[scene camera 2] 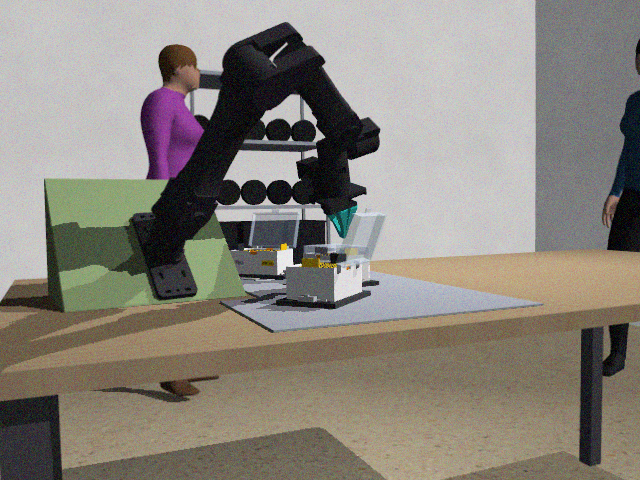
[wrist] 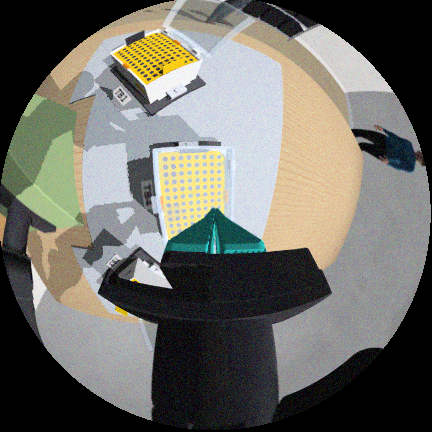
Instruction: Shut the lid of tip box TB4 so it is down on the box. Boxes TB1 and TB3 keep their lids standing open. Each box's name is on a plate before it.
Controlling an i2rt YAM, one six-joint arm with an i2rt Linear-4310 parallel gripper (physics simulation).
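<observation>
Box TB4 [scene camera 2: 366, 272] [wrist: 159, 220] stands in the middle of the three boxes, partly hidden behind TB3 in the scene view. Its clear lid [scene camera 2: 316, 250] [wrist: 231, 170] lies flat over the yellow rack; a fine gap at the rim cannot be judged. My gripper [scene camera 2: 343, 236] [wrist: 214, 212] is shut and empty, tips down, a little above the lid. TB1 [scene camera 2: 263, 262] [wrist: 172, 87] stands at the far side, its lid [scene camera 2: 273, 229] upright. TB3 [scene camera 2: 310, 283] [wrist: 145, 272] stands at the near side; its lid [scene camera 2: 366, 233] stands open, tilted back.
The boxes stand on a grey-blue mat [scene camera 2: 439, 298] [wrist: 255, 100] on the wooden table [scene camera 2: 516, 268] [wrist: 315, 165]. The arm is mounted on a green wedge [scene camera 2: 93, 206] [wrist: 42, 140] at the left. A shelf rack stands behind the table. Two people stand beyond the table.
</observation>
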